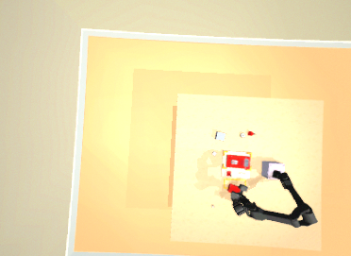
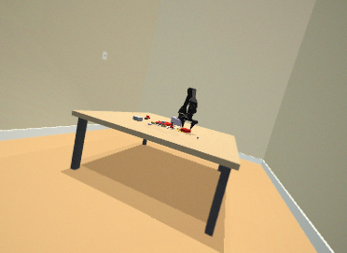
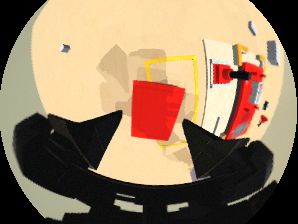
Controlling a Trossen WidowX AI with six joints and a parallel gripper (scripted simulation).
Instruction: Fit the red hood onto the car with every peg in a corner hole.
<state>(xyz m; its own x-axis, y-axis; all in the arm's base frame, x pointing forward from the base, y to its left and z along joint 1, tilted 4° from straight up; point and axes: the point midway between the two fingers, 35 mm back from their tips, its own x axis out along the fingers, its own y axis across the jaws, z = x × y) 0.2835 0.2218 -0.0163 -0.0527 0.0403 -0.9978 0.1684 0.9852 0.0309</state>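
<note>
Now: gripper tip 20 mm above the red hood.
</note>
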